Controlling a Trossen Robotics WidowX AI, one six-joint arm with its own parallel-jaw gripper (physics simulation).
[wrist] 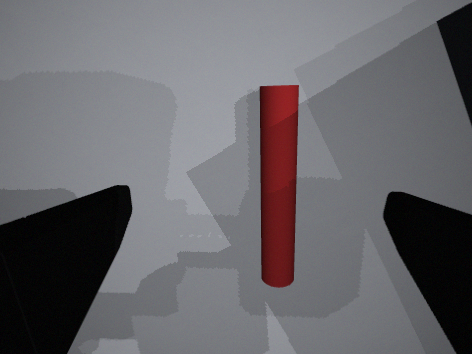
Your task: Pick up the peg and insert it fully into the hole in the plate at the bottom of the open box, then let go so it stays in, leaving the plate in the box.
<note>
I see my gripper [258, 201] and a red peg [278, 104].
</note>
